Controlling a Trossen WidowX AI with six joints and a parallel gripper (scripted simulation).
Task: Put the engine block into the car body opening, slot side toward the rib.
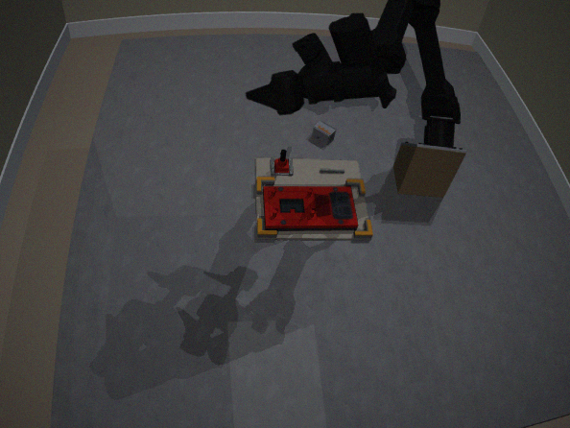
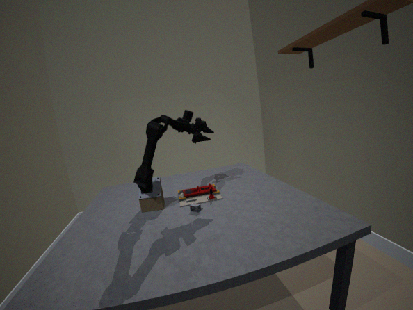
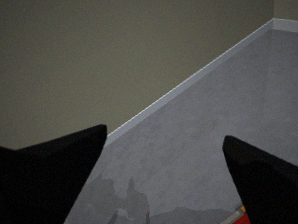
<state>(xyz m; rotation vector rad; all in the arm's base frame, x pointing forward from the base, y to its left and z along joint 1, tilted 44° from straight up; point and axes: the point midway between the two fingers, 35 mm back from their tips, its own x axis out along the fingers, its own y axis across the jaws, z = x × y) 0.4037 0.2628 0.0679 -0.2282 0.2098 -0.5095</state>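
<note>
My gripper tip is 17 cm past the engine block, 25 cm to the left of it and 34 cm above it.
</note>
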